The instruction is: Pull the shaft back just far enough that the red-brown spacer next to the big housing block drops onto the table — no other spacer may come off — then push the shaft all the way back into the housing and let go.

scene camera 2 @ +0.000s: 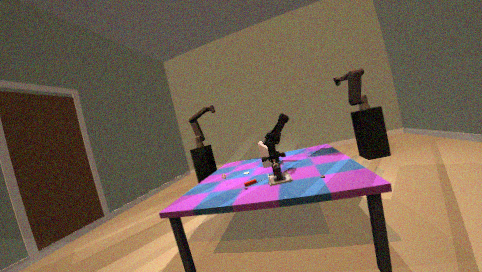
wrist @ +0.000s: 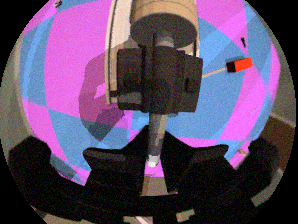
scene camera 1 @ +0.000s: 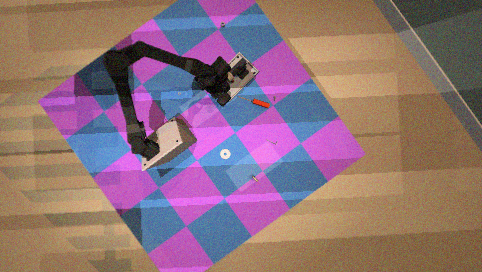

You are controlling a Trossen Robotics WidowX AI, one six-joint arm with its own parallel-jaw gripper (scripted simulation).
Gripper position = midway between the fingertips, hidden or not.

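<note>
There is my gripper [wrist: 151,127]. I can also see a thin grey shaft [wrist: 157,123], as well as a dark support block [scene camera 1: 243,71].
</note>
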